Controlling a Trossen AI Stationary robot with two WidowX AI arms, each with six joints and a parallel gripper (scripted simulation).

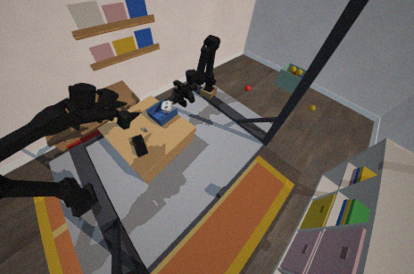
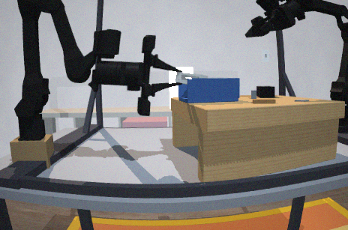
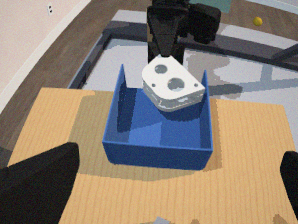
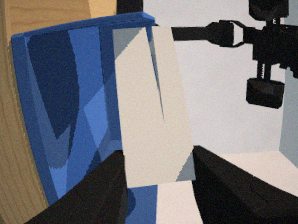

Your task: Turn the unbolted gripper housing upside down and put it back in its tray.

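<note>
My right hand is 120 mm to the right of the blue tray, 40 mm above it and 10 mm short of it. Also, from my right hand: wooden block 220 mm to the left, 120 mm below, 10 mm ahead.
</note>
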